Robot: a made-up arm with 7 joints.
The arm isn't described. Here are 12 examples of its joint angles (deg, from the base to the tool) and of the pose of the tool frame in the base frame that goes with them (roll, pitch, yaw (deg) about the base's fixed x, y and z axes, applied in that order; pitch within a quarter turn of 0, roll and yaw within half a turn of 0; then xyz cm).
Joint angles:
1: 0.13 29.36 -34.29 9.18 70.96 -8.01 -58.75
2: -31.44 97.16 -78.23 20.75 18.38 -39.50 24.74
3: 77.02 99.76 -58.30 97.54 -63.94 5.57 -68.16
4: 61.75 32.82 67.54 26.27 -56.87 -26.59 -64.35
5: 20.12 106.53 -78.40 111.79 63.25 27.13 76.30
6: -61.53 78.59 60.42 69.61 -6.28 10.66 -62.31
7: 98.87 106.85 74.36 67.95 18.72 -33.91 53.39
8: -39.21 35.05 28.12 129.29 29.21 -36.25 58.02
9: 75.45 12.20 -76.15 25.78 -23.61 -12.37 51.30
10: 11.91 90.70 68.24 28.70 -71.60 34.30 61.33
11: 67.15 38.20 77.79 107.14 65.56 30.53 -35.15
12: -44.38 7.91 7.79 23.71 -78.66 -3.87 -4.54
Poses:
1: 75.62 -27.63 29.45 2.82 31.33 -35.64
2: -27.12 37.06 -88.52 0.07 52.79 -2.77
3: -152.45 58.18 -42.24 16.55 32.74 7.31
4: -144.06 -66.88 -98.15 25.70 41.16 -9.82
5: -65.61 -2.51 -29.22 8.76 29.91 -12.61
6: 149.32 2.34 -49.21 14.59 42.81 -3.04
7: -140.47 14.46 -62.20 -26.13 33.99 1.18
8: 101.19 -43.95 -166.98 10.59 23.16 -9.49
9: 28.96 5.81 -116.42 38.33 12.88 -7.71
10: 49.95 -21.24 23.18 1.62 50.87 10.29
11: -112.41 20.70 172.67 0.09 36.85 4.52
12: -12.84 11.08 -77.71 -20.54 19.83 -32.84
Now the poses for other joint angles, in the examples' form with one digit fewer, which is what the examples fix.
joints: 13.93 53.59 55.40 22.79 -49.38 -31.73 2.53
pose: 89.4 -28.9 -46.1 8.7 48.3 -15.9
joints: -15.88 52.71 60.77 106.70 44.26 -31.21 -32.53
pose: -156.8 -15.2 -146.9 10.9 34.6 2.9
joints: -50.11 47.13 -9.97 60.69 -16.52 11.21 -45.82
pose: 64.7 17.6 -56.2 -5.7 32.9 -28.1
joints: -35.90 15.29 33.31 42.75 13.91 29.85 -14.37
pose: 39.6 5.2 38.5 -8.8 30.0 -32.3
